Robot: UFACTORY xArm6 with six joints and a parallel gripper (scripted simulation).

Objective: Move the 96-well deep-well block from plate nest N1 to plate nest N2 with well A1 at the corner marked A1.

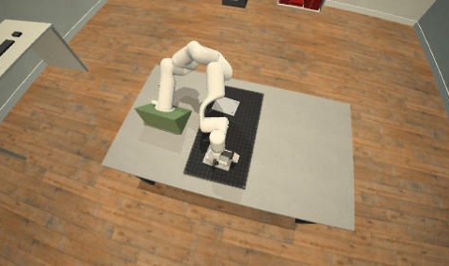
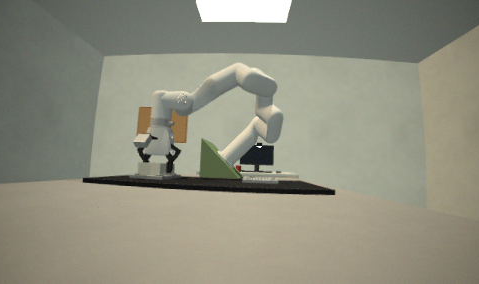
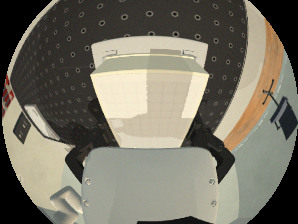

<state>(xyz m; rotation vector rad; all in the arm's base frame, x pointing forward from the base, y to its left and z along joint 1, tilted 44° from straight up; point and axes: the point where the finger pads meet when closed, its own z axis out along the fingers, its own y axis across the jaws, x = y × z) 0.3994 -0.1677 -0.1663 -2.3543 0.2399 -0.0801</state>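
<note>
The deep-well block lies right at my hand.
</note>
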